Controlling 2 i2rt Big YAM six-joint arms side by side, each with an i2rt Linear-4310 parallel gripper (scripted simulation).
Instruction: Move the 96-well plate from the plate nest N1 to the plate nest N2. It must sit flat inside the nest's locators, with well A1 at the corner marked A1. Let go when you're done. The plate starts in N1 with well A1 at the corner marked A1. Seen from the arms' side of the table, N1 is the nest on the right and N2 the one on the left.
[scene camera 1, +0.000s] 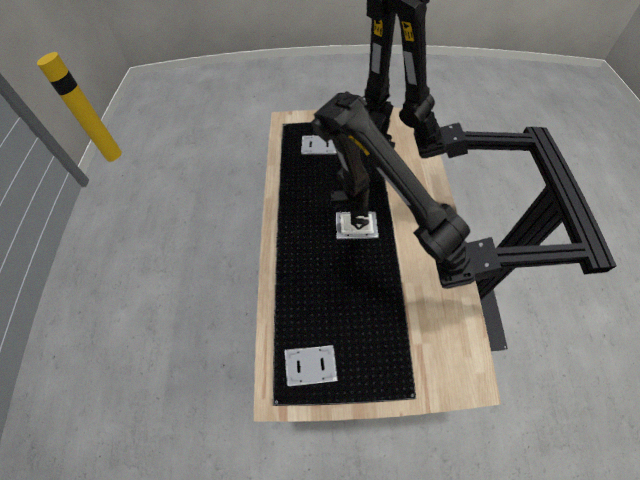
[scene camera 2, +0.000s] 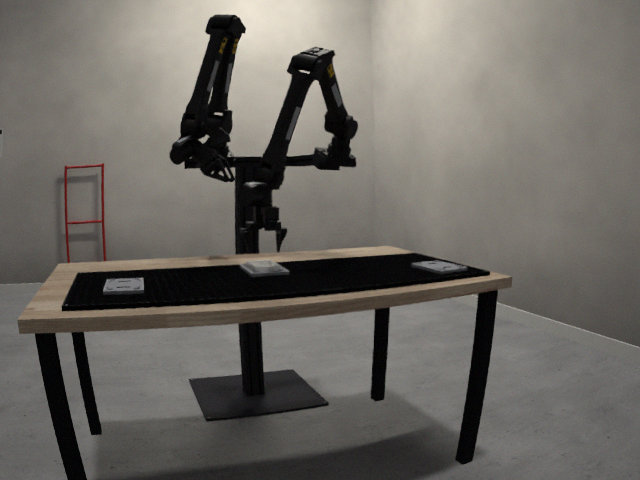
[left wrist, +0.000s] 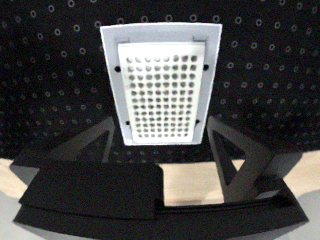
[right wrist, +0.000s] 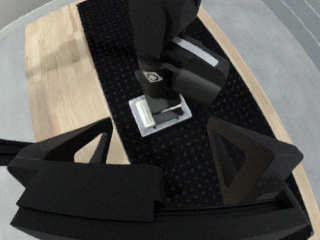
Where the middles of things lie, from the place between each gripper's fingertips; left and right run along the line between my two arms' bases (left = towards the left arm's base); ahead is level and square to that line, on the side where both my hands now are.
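Labels:
White 96-well plate (left wrist: 160, 116): my left gripper 50 mm above it. By its middle, the plate is nearer to my left gripper than to my right gripper.
My right gripper in sight: 100 mm to the right of the plate, 40 mm short of it, 280 mm above it.

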